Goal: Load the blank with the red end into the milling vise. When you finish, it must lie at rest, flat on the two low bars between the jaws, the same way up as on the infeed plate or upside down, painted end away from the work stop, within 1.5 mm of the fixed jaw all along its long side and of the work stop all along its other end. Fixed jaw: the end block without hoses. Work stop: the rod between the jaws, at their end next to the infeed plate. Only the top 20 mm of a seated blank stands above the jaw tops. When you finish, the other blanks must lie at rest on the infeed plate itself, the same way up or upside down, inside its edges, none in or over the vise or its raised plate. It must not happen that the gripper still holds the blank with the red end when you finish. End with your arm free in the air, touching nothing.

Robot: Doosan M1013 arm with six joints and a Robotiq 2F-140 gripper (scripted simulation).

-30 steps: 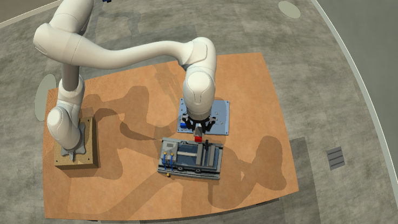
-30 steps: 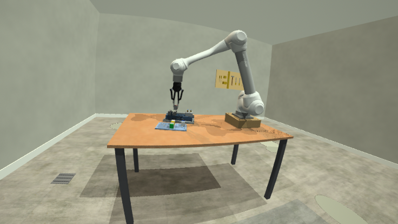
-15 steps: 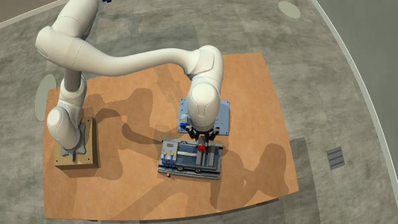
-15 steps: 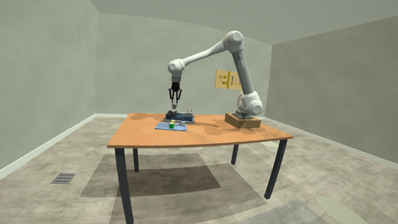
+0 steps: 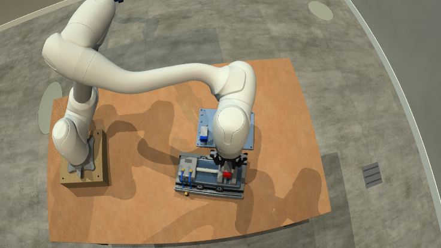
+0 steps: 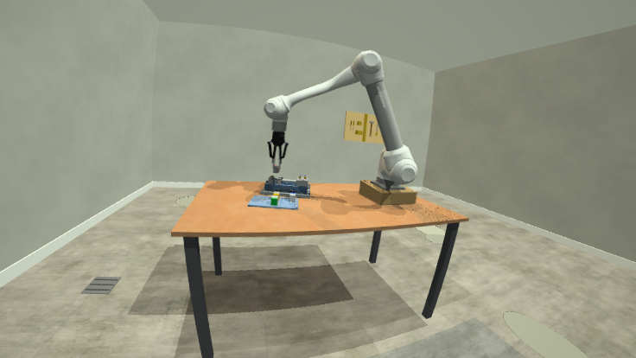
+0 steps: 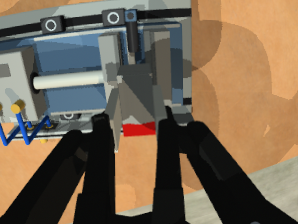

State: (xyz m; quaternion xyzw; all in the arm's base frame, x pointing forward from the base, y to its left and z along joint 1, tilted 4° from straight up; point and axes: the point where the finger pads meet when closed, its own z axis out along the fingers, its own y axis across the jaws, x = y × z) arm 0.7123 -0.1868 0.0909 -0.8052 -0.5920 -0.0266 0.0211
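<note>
My gripper is now 3 cm past the moving jaw, 1 cm to the right of it and 10 cm above it. Also, from my hand: fixed jaw 3 cm ahead, 10 cm below; then work stop rod 1 cm ahead, 5 cm to the left, 9 cm below; then red-ended blank 3 cm below.
</note>
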